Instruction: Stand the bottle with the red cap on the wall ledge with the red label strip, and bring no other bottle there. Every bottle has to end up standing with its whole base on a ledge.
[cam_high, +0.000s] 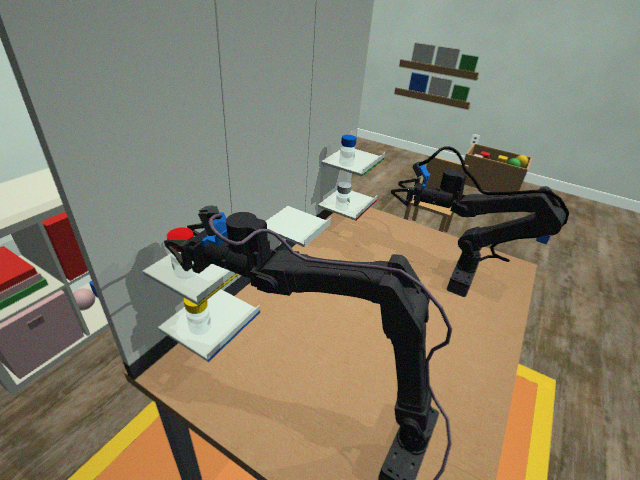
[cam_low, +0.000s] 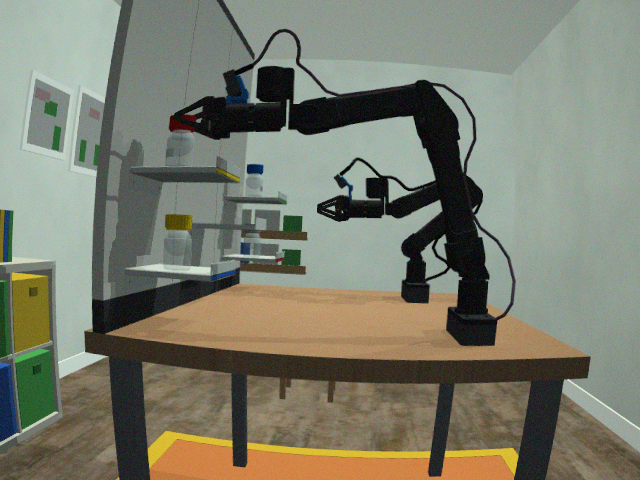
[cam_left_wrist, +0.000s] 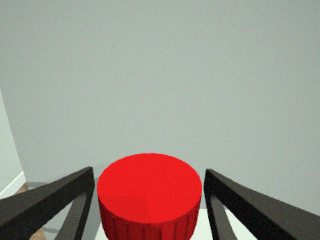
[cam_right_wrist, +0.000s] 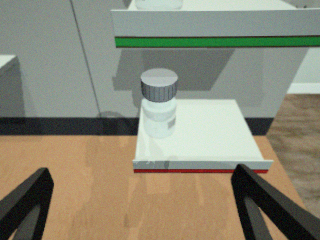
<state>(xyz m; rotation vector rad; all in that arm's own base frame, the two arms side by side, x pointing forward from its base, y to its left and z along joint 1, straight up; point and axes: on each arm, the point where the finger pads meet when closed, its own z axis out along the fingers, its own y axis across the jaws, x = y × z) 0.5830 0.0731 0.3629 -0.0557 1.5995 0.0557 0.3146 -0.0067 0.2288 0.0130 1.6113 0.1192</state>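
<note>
The red-capped bottle lies 5 cm below my left hand. From my left hand the other things lie so: blue-capped bottle 6 cm behind, 78 cm to the right, 5 cm below; grey wall panel 7 cm ahead, 45 cm to the right, 5 cm above; yellow-capped bottle 1 cm behind, 1 cm to the right, 24 cm below.
</note>
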